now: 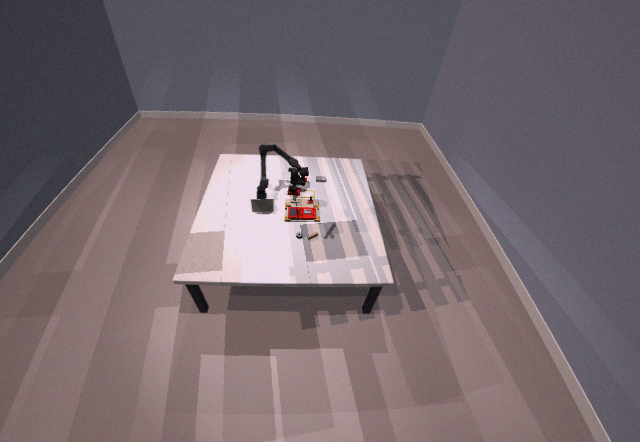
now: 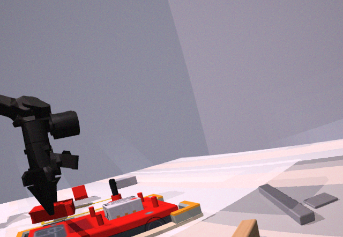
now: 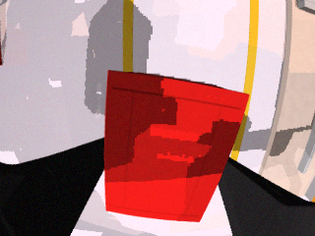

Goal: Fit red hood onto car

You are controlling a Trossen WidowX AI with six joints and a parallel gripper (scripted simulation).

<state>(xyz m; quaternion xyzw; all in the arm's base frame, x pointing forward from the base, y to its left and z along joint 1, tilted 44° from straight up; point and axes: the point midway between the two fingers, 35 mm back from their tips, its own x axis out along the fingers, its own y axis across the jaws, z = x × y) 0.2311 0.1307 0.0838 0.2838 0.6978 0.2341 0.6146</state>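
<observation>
Now: the grey engine block 110 mm ahead of my gripper tip, 230 mm to the right of it and 10 mm above it. Round my gripper tip: yellow-cornered jig 70 mm ahead, 210 mm to the right; red hood 10 mm above; long grey bar 260 mm ahead, 390 mm to the right, 10 mm below.
</observation>
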